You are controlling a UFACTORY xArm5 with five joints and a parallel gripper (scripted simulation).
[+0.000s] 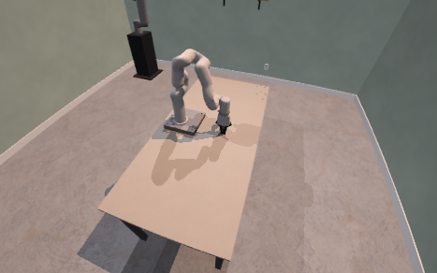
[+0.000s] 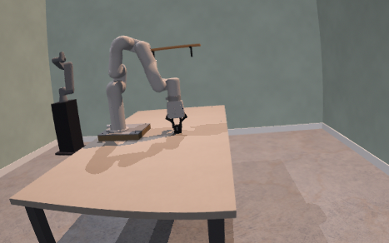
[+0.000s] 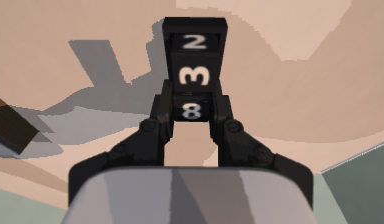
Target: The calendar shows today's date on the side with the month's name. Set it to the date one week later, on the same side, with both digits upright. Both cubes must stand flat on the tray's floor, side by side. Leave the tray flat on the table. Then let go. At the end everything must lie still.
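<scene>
The black cube lies 1 cm below my hand. From my hand the other things lie so: black calendar tray (2 cm to the left, 3 cm below).
</scene>
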